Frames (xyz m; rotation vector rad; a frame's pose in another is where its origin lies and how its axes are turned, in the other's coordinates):
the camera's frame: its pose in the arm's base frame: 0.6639 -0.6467 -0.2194 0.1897 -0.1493 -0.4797
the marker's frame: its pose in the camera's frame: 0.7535 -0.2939 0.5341 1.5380 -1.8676 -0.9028
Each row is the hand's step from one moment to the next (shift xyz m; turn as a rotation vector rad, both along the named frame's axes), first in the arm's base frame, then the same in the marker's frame.
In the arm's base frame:
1: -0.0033 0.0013 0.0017 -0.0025 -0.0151 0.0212
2: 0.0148 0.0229 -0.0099 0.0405 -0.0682 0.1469
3: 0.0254 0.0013 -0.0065 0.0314 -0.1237 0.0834
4: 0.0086 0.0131 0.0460 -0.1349 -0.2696 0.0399
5: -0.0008 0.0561 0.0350 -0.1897 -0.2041 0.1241
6: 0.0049 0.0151 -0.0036 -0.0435 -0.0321 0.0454
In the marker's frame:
1: 0.0006 0.0037 0.0013 0.0081 0.0128 -0.0213
2: -0.0241 -0.0102 0.0125 -0.0064 0.0624 -0.1547
3: -0.0148 -0.0203 -0.0075 0.0562 0.0067 -0.1416
4: -0.0258 0.0316 -0.0263 0.2779 0.0393 -0.1170
5: -0.0504 0.0415 0.0105 0.2415 0.1530 -0.1063
6: -0.0136 -0.0015 0.0087 0.0402 0.0515 -0.0268

